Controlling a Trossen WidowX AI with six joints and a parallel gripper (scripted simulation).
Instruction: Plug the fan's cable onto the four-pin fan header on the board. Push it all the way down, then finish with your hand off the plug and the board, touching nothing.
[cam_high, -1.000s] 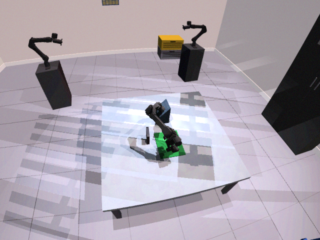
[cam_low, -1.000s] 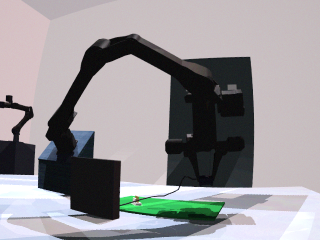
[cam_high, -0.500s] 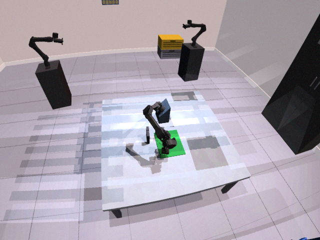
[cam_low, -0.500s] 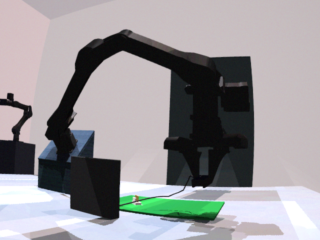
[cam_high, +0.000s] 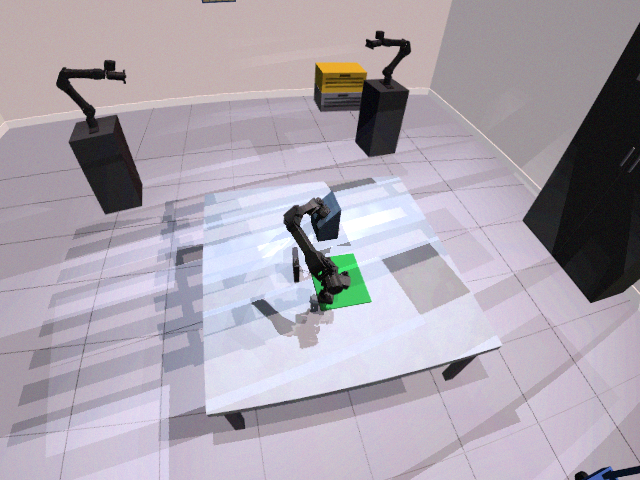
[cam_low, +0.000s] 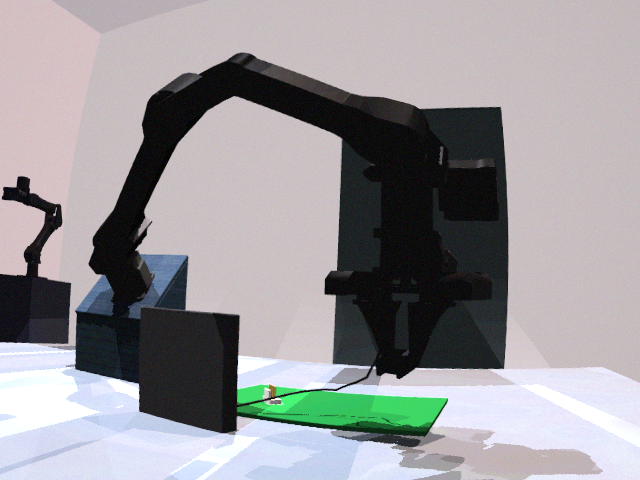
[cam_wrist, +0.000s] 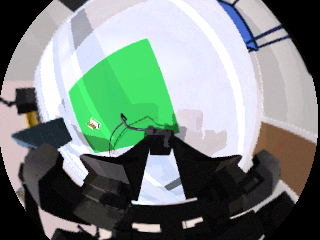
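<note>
Right now the green board is 10 cm behind my gripper tip, 10 cm to the left of it and 9 cm below it. Round my gripper tip: black fan block (21 cm behind, 7 cm to the right, 1 cm below); black plug (1 cm to the right).
</note>
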